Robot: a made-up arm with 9 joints.
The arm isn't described. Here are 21 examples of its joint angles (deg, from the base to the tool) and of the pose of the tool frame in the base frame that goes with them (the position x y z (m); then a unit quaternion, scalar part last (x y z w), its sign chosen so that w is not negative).
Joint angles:
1: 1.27 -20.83 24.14 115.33 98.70 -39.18 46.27 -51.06 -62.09
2: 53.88 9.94 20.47 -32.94 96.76 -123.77 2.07 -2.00 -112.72
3: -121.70 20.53 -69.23 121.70 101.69 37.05 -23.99 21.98 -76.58
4: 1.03 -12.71 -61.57 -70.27 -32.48 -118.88 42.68 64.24 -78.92
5: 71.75 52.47 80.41 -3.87 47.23 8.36 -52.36 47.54 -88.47
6: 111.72 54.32 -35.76 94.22 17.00 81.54 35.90 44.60 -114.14
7: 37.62 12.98 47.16 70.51 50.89 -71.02 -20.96 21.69 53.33
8: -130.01 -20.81 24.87 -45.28 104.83 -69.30 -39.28 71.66 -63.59
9: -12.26 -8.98 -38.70 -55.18 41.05 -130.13 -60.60 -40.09 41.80
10: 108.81 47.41 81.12 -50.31 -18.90 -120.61 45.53 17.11 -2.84
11: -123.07 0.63 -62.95 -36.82 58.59 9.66 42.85 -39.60 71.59
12: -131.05 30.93 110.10 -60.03 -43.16 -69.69 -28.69 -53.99 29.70
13: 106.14 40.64 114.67 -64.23 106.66 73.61 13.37 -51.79 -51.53
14: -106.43 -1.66 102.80 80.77 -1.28 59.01 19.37 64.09 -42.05
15: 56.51 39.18 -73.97 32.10 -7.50 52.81 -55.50 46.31 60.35
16: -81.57 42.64 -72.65 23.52 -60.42 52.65 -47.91 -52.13 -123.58
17: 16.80 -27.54 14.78 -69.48 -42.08 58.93 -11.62 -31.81 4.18
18: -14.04 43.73 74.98 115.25 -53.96 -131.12 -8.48 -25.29 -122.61
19: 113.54 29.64 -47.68 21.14 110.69 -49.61 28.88 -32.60 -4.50
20: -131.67 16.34 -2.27 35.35 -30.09 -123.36 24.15 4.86 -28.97
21: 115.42 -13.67 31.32 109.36 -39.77 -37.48 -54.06 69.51 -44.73
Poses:
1: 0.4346 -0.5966 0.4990 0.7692 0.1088 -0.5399 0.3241
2: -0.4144 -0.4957 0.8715 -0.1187 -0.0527 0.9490 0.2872
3: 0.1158 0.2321 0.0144 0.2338 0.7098 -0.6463 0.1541
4: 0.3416 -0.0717 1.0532 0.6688 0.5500 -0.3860 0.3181
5: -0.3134 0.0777 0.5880 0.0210 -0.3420 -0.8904 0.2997
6: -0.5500 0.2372 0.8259 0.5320 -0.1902 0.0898 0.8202
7: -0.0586 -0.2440 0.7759 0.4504 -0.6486 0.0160 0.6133
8: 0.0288 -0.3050 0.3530 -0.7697 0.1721 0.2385 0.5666
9: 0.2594 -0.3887 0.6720 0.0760 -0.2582 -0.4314 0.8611
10: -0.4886 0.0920 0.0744 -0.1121 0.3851 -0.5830 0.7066
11: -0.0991 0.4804 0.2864 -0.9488 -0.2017 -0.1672 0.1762
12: 0.3019 0.4552 0.4523 0.6576 0.3446 0.5534 0.3776
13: 0.0882 -0.1252 0.5662 -0.1289 -0.4200 -0.5200 0.7325
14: 0.5060 -0.0798 0.7697 -0.1455 -0.4064 -0.7118 0.5542
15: -0.0947 0.2895 0.9543 0.5845 0.5768 0.4242 0.3817
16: 0.5785 0.3642 0.4402 -0.2070 -0.0538 -0.5957 0.7742
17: -0.0538 -0.0180 0.5658 0.6173 0.5416 -0.1571 0.5486
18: -0.2814 -0.3262 0.7946 0.8225 -0.4060 0.3935 0.0612
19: -0.5374 0.3221 1.1398 -0.1719 -0.8971 0.3201 0.2512
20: 0.0337 -0.4770 0.1486 -0.1541 0.5362 0.8296 0.0208
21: -0.2516 -0.3395 0.4416 0.0065 -0.6778 0.4841 0.5533
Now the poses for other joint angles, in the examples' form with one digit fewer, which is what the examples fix.
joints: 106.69 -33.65 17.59 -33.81 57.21 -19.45 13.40 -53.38 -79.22
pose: 0.174 -0.380 0.984 0.020 -0.392 -0.438 0.809
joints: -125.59 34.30 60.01 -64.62 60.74 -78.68 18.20 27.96 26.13
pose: 0.552 -0.165 0.317 0.464 -0.440 -0.769 0.013
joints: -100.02 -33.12 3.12 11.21 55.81 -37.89 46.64 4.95 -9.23
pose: -0.015 -0.383 0.087 -0.013 0.359 -0.176 0.917
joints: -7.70 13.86 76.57 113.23 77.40 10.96 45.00 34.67 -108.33
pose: -0.279 -0.318 1.092 -0.617 0.334 0.667 0.251
